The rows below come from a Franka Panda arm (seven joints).
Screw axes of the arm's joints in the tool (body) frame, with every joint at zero. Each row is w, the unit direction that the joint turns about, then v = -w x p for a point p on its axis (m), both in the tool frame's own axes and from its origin. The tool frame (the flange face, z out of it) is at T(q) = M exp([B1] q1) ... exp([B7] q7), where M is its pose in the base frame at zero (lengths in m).
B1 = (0, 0, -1, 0, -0.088, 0)
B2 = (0, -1, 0, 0.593, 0, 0.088)
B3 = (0, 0, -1, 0, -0.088, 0)
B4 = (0, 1, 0, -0.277, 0, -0.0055)
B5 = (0, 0, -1, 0, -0.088, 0)
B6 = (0, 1, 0, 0.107, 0, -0.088)
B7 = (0, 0, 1, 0, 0, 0)
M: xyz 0.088 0 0.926 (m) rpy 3.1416 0 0 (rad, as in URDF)
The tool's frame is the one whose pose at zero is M.
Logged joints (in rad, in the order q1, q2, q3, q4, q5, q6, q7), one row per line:
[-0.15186 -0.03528 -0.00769 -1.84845 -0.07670 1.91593 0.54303]
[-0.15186 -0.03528 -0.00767 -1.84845 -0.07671 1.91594 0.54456]
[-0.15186 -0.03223 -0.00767 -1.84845 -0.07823 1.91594 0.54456]
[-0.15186 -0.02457 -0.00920 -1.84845 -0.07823 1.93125 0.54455]
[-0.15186 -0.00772 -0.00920 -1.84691 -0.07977 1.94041 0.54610]
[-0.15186 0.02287 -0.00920 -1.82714 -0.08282 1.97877 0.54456]
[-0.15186 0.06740 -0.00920 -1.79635 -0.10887 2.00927 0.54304]
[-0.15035 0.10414 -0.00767 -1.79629 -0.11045 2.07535 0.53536]
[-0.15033 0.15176 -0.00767 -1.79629 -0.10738 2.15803 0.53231]
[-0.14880 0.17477 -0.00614 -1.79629 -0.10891 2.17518 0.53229]
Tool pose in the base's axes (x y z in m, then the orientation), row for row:
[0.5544 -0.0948 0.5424 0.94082 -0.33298 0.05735 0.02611]
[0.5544 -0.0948 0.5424 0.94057 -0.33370 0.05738 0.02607]
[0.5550 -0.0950 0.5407 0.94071 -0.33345 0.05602 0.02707]
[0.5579 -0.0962 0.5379 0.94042 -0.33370 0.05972 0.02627]
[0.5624 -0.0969 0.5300 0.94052 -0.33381 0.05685 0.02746]
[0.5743 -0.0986 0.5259 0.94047 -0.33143 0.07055 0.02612]
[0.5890 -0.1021 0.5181 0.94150 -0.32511 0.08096 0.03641]
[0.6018 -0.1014 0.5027 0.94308 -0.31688 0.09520 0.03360]
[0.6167 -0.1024 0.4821 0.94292 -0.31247 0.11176 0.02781]
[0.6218 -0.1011 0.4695 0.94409 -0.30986 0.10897 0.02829]
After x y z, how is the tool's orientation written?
As a quaternion, x y z w.
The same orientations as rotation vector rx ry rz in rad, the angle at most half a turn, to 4 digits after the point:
[2.9075 -1.0291 0.1772]
[2.9068 -1.0313 0.1773]
[2.9055 -1.0299 0.1730]
[2.9060 -1.0312 0.1845]
[2.9042 -1.0308 0.1755]
[2.9064 -1.0243 0.2180]
[2.8912 -0.9983 0.2486]
[2.9010 -0.9748 0.2928]
[2.9109 -0.9646 0.3450]
[2.9137 -0.9563 0.3363]

